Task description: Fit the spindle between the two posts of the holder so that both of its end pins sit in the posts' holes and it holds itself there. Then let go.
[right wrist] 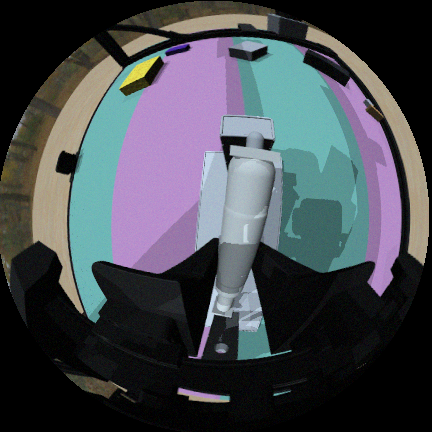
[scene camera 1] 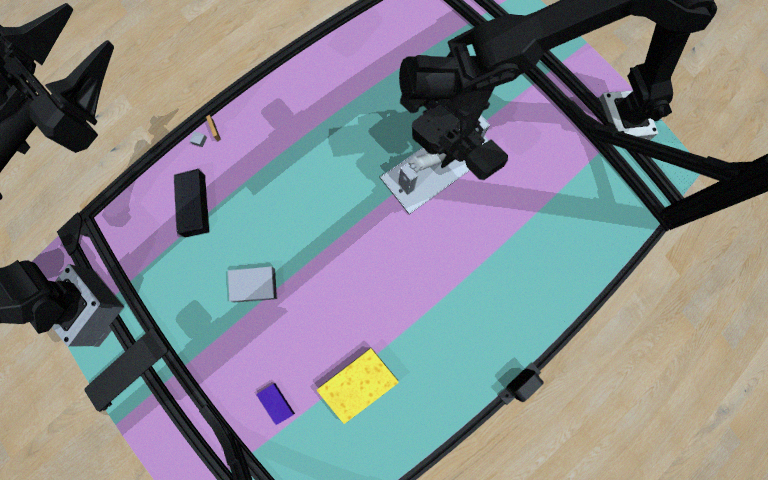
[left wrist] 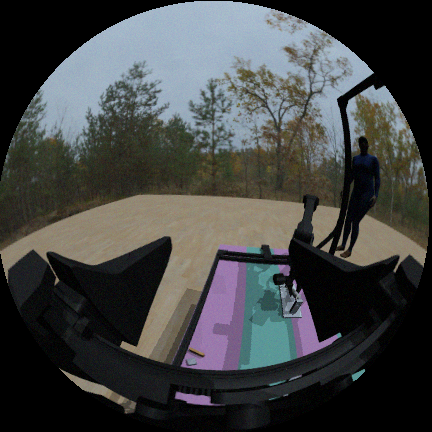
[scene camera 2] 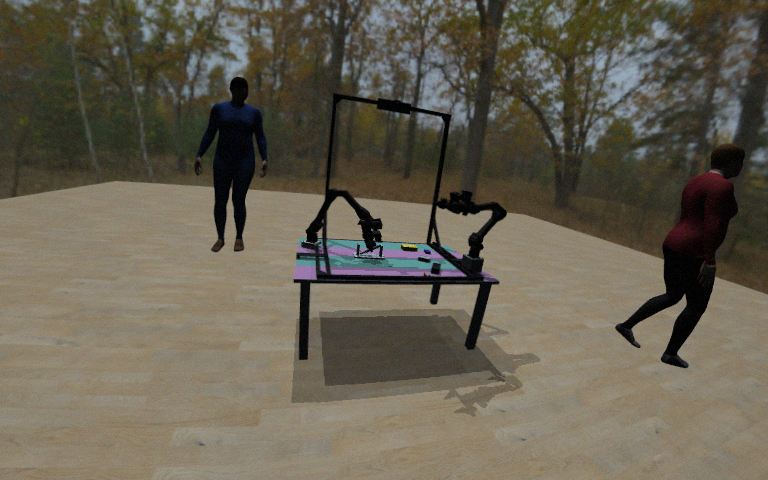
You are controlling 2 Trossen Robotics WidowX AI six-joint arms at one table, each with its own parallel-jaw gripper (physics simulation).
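Places are measured from the left arm's base along level axes (x ahead, y left, z up), in centimetres.
Pixels of known places: left gripper, fingertip midpoint: [scene camera 1: 89,23] [left wrist: 232,244] [scene camera 2: 438,204]; right gripper, fingertip midpoint: [right wrist: 234,244] [scene camera 1: 437,161] [left wrist: 293,295] [scene camera 2: 371,251]; left arm's base at its link origin: [scene camera 1: 66,304] [scene camera 2: 473,256]; right arm's base at its link origin: [scene camera 1: 631,112] [scene camera 2: 311,241].
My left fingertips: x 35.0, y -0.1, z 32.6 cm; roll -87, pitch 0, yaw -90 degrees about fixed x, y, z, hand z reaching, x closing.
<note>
For each thing: its top centre in the pictures, then the offset to it from my left fingertips.
- holder at its top centre: [right wrist: 235,252] [scene camera 1: 440,162] [left wrist: 289,298] [scene camera 2: 369,255] dx +26.1, dy -30.6, dz -41.3 cm
- far post at its top centre: [right wrist: 247,124] [scene camera 1: 409,171] [left wrist: 299,299] dx +18.6, dy -28.9, dz -33.8 cm
- black block at its top centre: [scene camera 1: 187,200] [scene camera 2: 436,265] dx -7.9, dy -2.0, dz -38.6 cm
- grey box at its top centre: [scene camera 1: 250,284] [right wrist: 248,45] dx -10.6, dy -20.4, dz -39.6 cm
- purple block at its top centre: [scene camera 1: 274,404] [right wrist: 176,47] dx -23.0, dy -36.2, dz -40.7 cm
- yellow sponge at its top centre: [scene camera 1: 357,386] [right wrist: 138,69] [scene camera 2: 409,245] dx -11.5, dy -44.1, dz -39.2 cm
- small grey piece at its top centre: [scene camera 1: 196,137] dx +1.4, dy +6.9, dz -40.7 cm
- orange stick at its top centre: [scene camera 1: 211,125] dx +4.8, dy +5.9, dz -39.8 cm
My right gripper [scene camera 1: 445,160] [right wrist: 234,244] is shut on the pale grey spindle [scene camera 1: 425,162] [right wrist: 245,205], over the white base of the holder [scene camera 1: 416,204] [right wrist: 212,175]. In the right wrist view the spindle lies slightly aslant. Its far end pin overlaps the far post [right wrist: 247,125]; whether it sits in the hole is hidden. Its near end is apart from the near post [right wrist: 227,332], whose hole shows uncovered. In scene camera 2 the right gripper [scene camera 2: 370,247] is low over the holder. My left gripper [scene camera 1: 88,25] [left wrist: 232,244] is open and empty, raised away from the holder.
A black block [scene camera 1: 191,202], grey box [scene camera 1: 251,284], purple block [scene camera 1: 275,403] and yellow sponge [scene camera 1: 357,386] lie on the table. A small grey piece [scene camera 1: 197,139] and an orange stick [scene camera 1: 212,127] lie near the upper-left rail. A black frame surrounds the work area.
</note>
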